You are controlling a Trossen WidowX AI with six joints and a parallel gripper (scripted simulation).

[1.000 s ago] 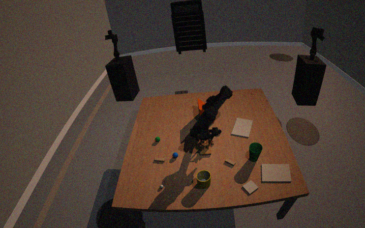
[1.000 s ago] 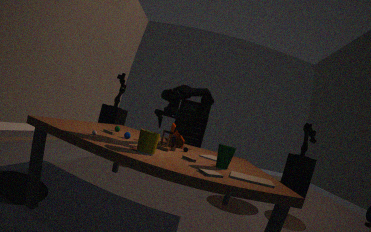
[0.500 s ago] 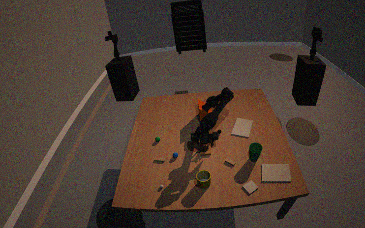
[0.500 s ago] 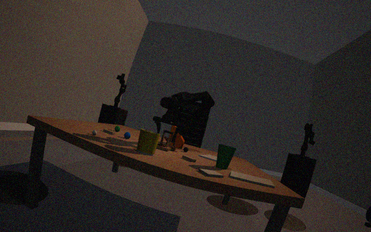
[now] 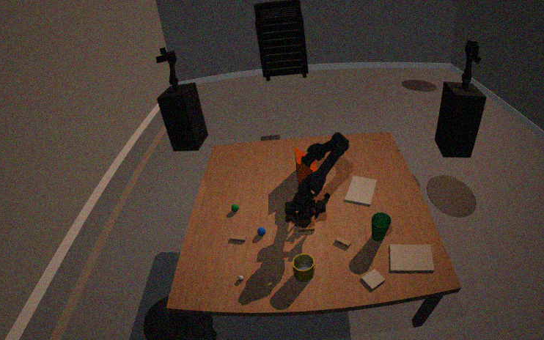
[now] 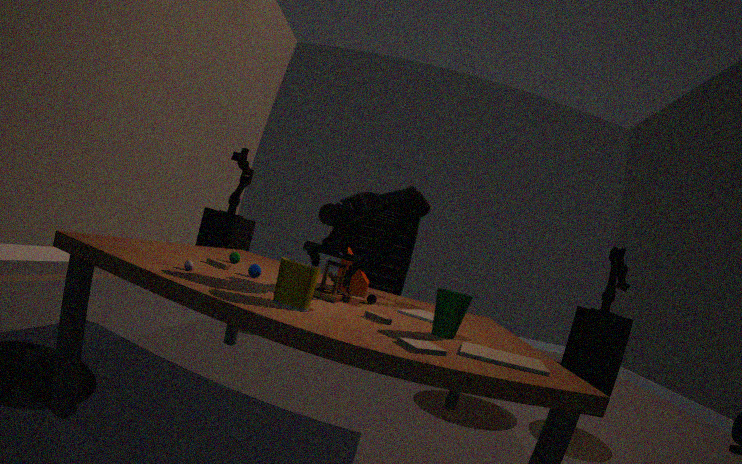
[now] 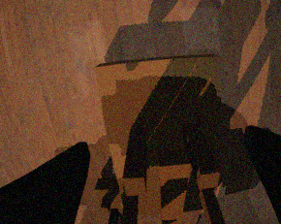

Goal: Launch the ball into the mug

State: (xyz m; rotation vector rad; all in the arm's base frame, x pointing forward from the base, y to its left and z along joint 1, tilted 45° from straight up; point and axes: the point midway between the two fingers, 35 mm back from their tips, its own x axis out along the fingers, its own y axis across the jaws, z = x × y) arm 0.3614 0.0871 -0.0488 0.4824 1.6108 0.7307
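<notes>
The dark ball is 20 cm behind my gripper tip, 10 cm to the left of it and 3 cm below it. Also, from my gripper tip: yellow mug 29 cm ahead, 2 cm to the left, 2 cm below; then small wooden catapult 7 cm behind, 1 cm to the left; then blue ball 6 cm ahead, 21 cm to the right, 3 cm below.
</notes>
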